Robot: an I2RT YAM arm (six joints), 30 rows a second.
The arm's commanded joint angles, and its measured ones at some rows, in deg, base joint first. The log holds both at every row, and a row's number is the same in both.
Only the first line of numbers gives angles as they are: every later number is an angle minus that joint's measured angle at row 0.
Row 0, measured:
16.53 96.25 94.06 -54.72 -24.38 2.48
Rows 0 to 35, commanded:
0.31 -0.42 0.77 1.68 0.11 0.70
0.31 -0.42 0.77 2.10 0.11 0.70
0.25 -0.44 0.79 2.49 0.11 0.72
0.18 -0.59 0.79 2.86 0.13 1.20
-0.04 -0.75 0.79 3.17 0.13 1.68
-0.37 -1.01 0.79 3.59 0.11 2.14
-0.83 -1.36 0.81 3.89 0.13 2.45
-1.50 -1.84 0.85 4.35 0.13 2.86
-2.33 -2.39 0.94 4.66 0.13 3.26
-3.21 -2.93 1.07 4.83 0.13 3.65
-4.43 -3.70 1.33 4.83 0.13 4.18
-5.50 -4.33 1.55 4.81 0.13 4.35
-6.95 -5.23 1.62 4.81 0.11 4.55
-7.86 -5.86 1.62 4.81 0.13 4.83
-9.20 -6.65 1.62 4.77 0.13 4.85
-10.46 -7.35 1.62 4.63 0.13 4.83
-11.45 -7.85 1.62 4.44 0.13 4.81
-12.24 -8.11 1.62 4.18 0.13 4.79
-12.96 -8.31 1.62 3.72 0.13 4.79
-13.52 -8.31 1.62 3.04 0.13 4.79
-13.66 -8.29 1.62 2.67 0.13 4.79
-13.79 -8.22 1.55 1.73 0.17 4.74
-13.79 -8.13 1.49 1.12 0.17 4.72
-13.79 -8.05 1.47 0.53 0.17 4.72
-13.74 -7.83 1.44 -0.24 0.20 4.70
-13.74 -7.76 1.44 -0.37 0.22 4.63
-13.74 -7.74 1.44 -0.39 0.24 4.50
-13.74 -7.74 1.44 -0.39 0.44 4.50
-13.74 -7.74 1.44 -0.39 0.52 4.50
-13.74 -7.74 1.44 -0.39 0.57 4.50
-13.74 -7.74 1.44 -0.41 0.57 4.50
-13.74 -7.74 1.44 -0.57 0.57 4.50
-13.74 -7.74 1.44 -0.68 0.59 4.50
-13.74 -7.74 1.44 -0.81 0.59 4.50
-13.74 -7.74 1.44 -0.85 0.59 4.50
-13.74 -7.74 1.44 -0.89 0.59 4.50
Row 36, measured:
-13.37 -7.92 0.83 -0.72 0.48 4.31
